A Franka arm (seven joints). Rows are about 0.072 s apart.
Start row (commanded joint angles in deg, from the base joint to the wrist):
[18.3 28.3 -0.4 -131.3 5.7 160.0 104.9]
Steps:
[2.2 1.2 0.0 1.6 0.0 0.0 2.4]
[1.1 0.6 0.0 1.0 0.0 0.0 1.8]
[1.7 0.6 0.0 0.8 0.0 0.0 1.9]
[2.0 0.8 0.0 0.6 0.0 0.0 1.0]
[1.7 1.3 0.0 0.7 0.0 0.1 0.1]
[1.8 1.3 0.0 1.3 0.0 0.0 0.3]
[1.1 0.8 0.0 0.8 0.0 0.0 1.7]
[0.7 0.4 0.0 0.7 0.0 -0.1 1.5]
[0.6 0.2 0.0 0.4 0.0 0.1 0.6]
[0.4 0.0 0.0 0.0 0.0 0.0 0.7]
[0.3 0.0 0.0 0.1 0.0 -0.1 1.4]
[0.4 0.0 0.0 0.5 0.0 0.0 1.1]
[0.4 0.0 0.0 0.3 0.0 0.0 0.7]
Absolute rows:
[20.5 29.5 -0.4 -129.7 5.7 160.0 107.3]
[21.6 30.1 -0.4 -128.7 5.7 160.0 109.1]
[23.3 30.7 -0.4 -127.9 5.7 160.0 111.0]
[25.3 31.5 -0.4 -127.3 5.7 160.0 112.0]
[27.0 32.8 -0.4 -126.6 5.7 160.1 112.1]
[28.8 34.1 -0.4 -125.3 5.7 160.1 112.4]
[29.9 34.9 -0.4 -124.5 5.7 160.1 114.1]
[30.6 35.3 -0.4 -123.8 5.7 160.0 115.6]
[31.2 35.5 -0.4 -123.4 5.7 160.1 116.2]
[31.6 35.5 -0.4 -123.4 5.7 160.1 116.9]
[31.9 35.5 -0.4 -123.3 5.7 160.0 118.3]
[32.3 35.5 -0.4 -122.8 5.7 160.0 119.4]
[32.7 35.5 -0.4 -122.5 5.7 160.0 120.1]

